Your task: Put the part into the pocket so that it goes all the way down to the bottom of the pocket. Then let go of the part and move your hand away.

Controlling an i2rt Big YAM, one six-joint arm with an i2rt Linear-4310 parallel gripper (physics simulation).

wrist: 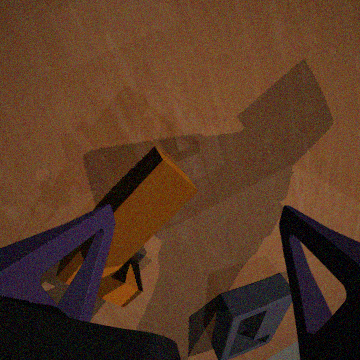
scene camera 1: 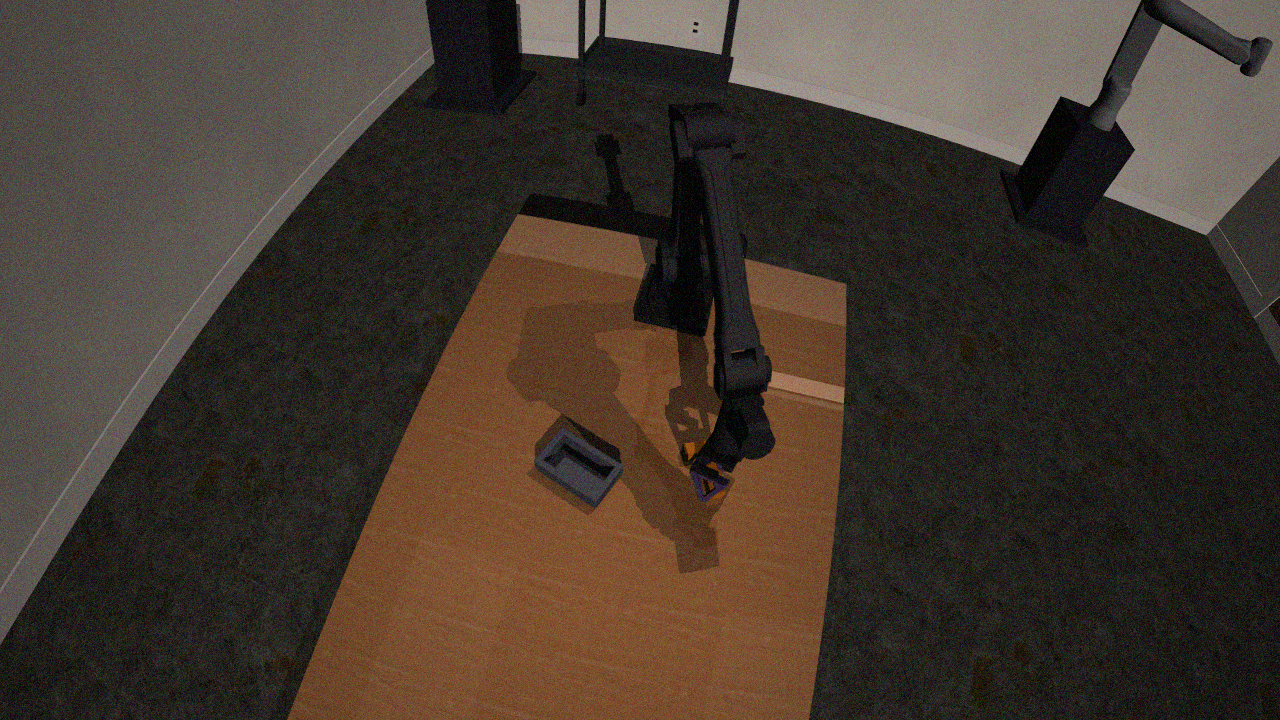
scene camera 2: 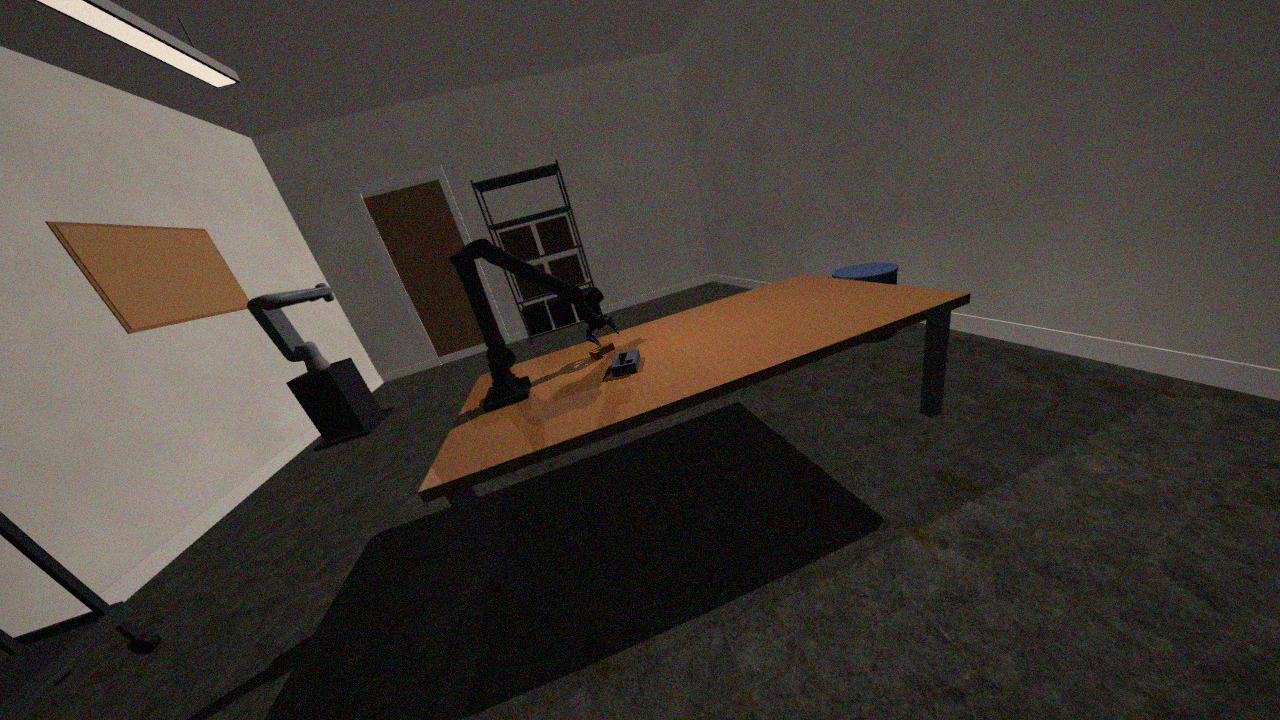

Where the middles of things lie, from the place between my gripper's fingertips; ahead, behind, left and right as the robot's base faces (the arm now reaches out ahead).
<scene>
Now: the orange L-shaped block (wrist: pixel 155 189) 5 cm behind my hand, 2 cm to the right of it and 3 cm below it. The rest, counted from my hand: pocket tray (scene camera 1: pixel 574 464) 2 cm ahead, 25 cm to the right, 3 cm below.
</scene>
